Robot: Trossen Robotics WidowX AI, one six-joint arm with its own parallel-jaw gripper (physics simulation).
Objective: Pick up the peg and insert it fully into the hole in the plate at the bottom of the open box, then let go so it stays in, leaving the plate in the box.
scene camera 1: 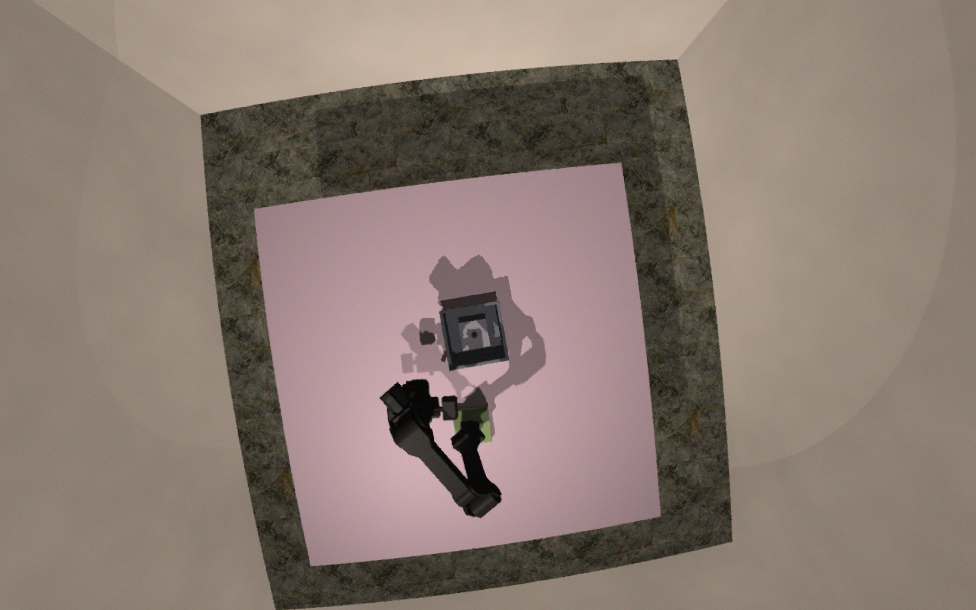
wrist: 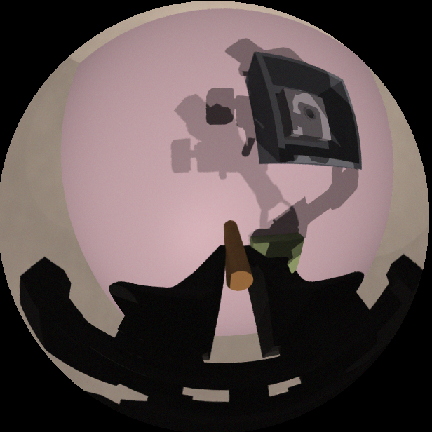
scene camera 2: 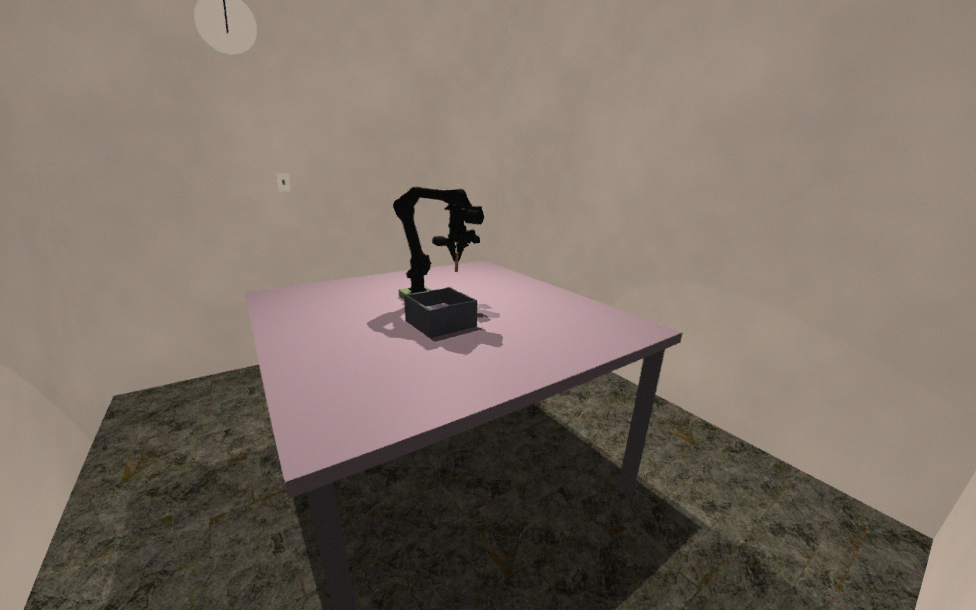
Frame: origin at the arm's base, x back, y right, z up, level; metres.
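Seen in the pictures: gripper, fingertip midpoint: [scene camera 2: 456, 261]; arm's base, origin of the base link: [scene camera 1: 470, 431] [scene camera 2: 417, 289].
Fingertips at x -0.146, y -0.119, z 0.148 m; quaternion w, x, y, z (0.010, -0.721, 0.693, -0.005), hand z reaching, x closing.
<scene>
Pixels of each thing's top centre, then the offset from my fingertips to it. Level surfaces: height alone.
- peg, middle of its top: [scene camera 2: 456, 252] dz +0.037, dx -0.003, dy +0.000 m
- open box, middle of its top: [scene camera 1: 474, 335] [scene camera 2: 440, 297] dz -0.082, dx -0.182, dy +0.143 m
- plate, middle of its top: [scene camera 1: 474, 334] dz -0.119, dx -0.182, dy +0.143 m
- pink table, its level: dz -0.180 m
My gripper [scene camera 2: 456, 257] [wrist: 233, 250] is shut on the peg and holds it well above the table. The peg [scene camera 2: 456, 263] [wrist: 237, 260] is a brown-orange cylinder; in scene camera 2 it hangs about upright, with its lower end below the fingertips. The open box [scene camera 1: 477, 354] [scene camera 2: 454, 319] [wrist: 267, 120] is dark grey and stands on the table, apart from the peg, toward the upper right in the wrist view. The plate [scene camera 1: 483, 332] [wrist: 311, 126] lies at the box's bottom, partly in shadow. Its round dark hole [scene camera 1: 474, 334] [wrist: 310, 113] shows. In scene camera 1 the peg is hidden under the arm.
The pink table [scene camera 1: 575, 287] [scene camera 2: 359, 388] [wrist: 130, 150] bears the box and the arm. The arm's green base [scene camera 1: 487, 429] [scene camera 2: 404, 293] [wrist: 297, 250] stands on the side of the box nearer the arm. Shadows of the arm fall over and around the box.
</scene>
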